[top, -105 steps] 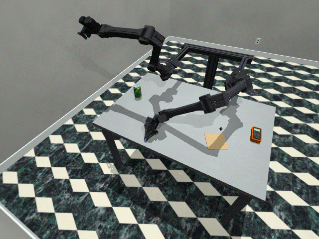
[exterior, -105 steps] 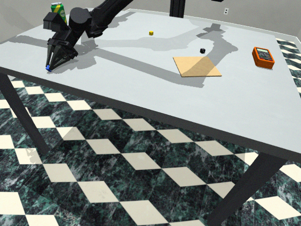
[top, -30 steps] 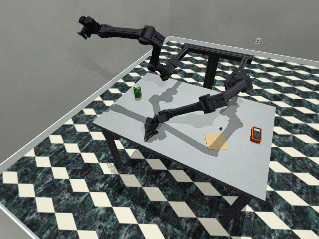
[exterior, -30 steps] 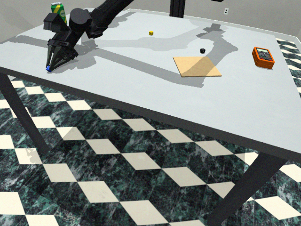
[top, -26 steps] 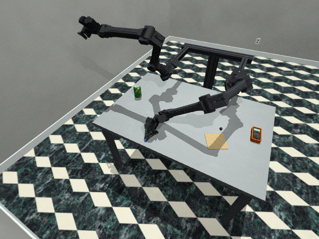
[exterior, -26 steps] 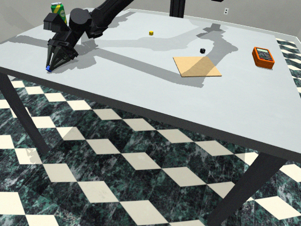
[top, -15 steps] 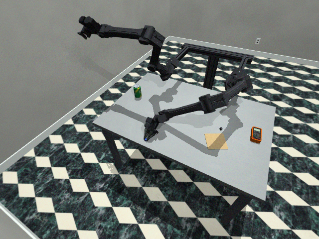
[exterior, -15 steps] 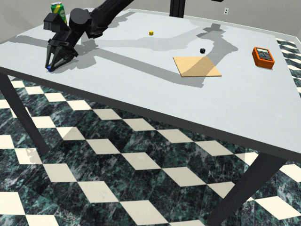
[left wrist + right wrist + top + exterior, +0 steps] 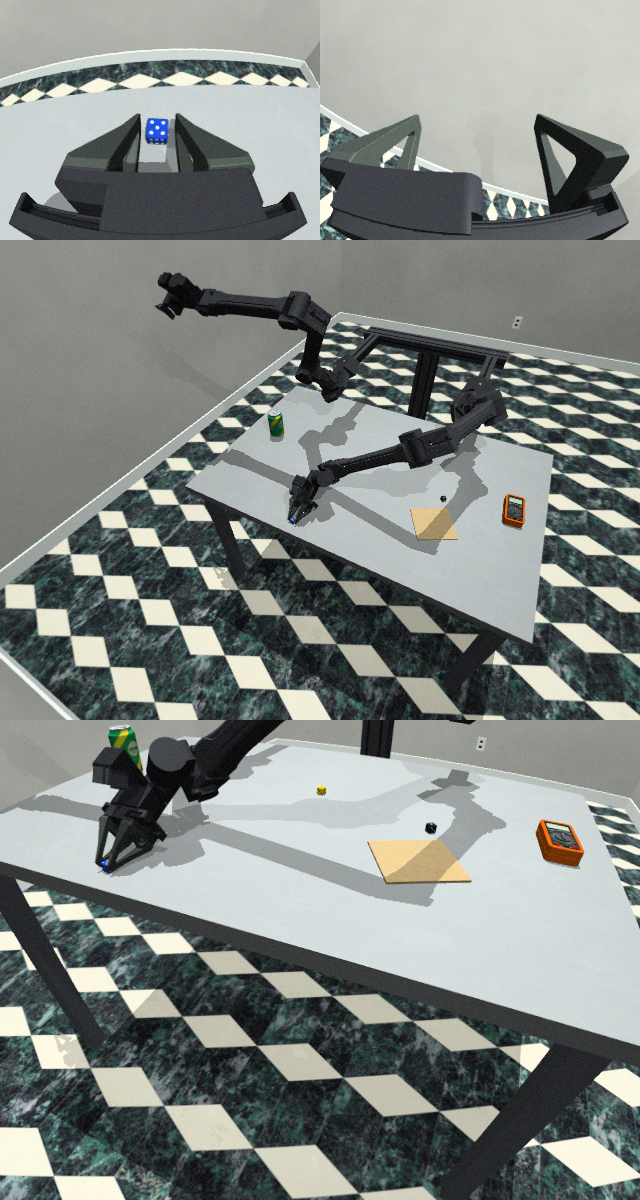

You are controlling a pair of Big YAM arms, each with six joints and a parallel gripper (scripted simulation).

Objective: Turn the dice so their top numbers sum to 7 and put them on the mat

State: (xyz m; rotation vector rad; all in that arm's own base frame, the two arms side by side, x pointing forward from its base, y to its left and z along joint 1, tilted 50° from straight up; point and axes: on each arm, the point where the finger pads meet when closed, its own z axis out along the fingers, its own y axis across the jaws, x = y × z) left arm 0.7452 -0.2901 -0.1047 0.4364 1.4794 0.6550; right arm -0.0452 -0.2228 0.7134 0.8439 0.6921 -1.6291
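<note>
Now: left hand 1 cm above the blue die. The rest, counted from my left hand: tan mat 18 cm behind, 48 cm to the left, 1 cm below; then black die 31 cm behind, 49 cm to the left, 1 cm below; then yellow die 43 cm behind, 24 cm to the left, 1 cm below.
</note>
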